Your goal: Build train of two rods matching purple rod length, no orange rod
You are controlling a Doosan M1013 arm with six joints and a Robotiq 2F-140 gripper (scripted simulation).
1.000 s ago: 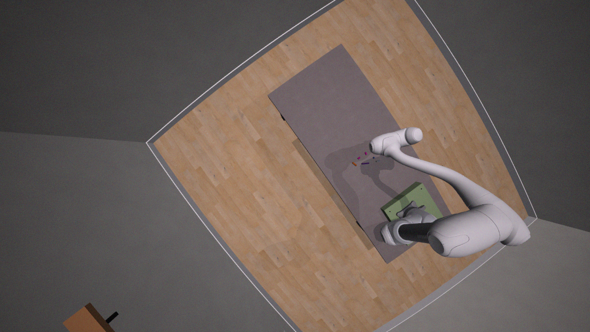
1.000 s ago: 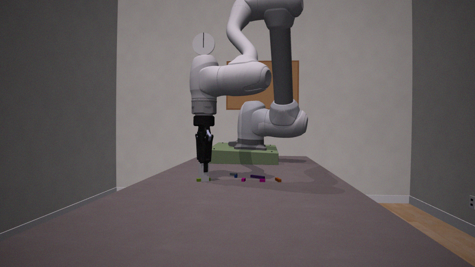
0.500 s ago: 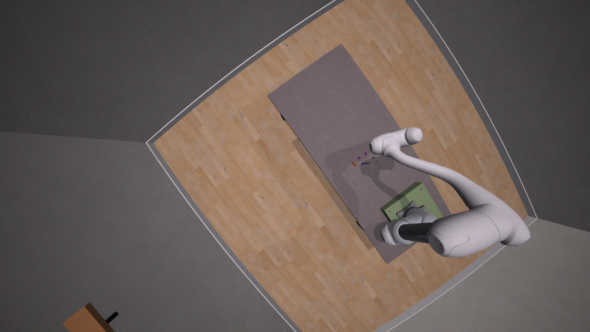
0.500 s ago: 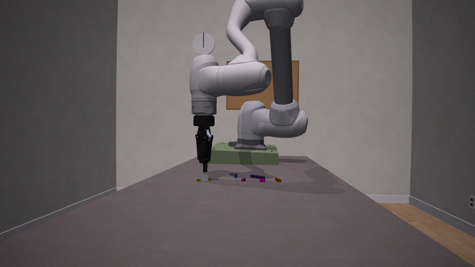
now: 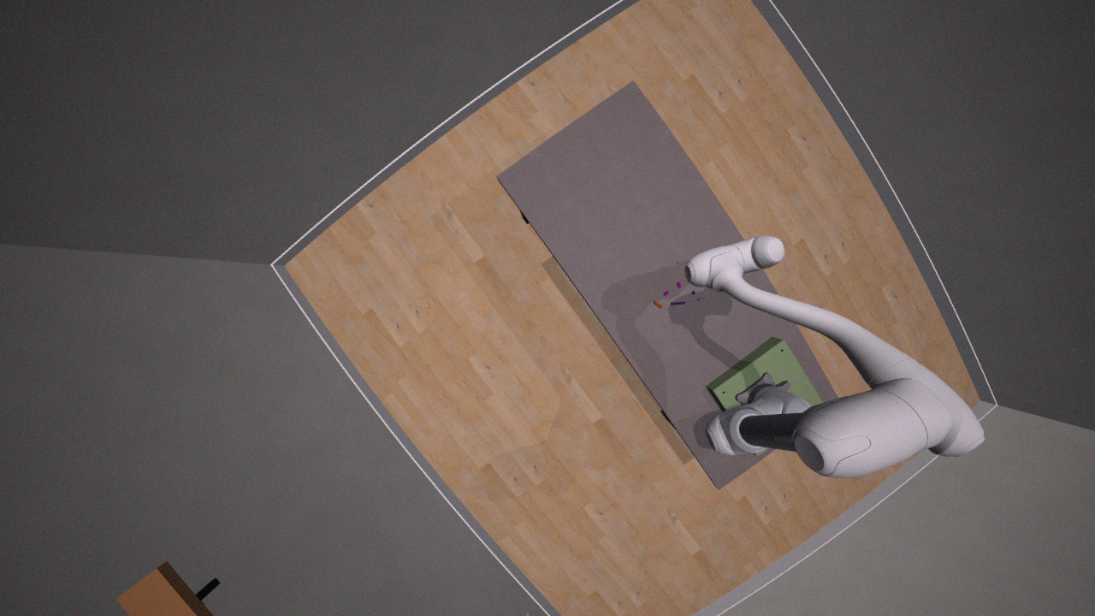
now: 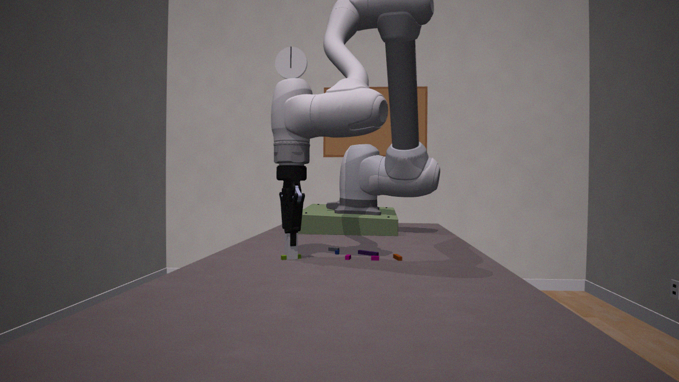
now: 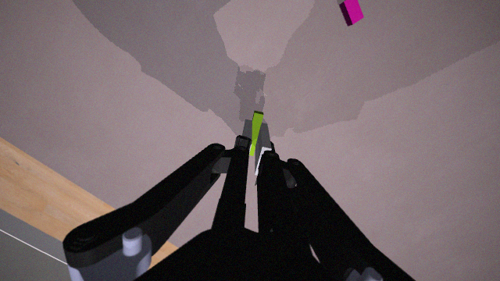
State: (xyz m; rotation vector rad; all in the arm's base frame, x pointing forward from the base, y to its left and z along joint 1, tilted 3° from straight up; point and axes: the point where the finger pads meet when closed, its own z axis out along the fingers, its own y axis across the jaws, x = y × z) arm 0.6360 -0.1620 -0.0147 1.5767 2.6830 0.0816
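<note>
The blue rod lies 8 cm behind my hand, 11 cm to the left of it and 3 cm below it. Round my hand: purple rod (8 cm behind, 20 cm to the left, 3 cm below); lime rod (3 cm below); grey rod (13 cm behind, 10 cm to the left, 3 cm below).
</note>
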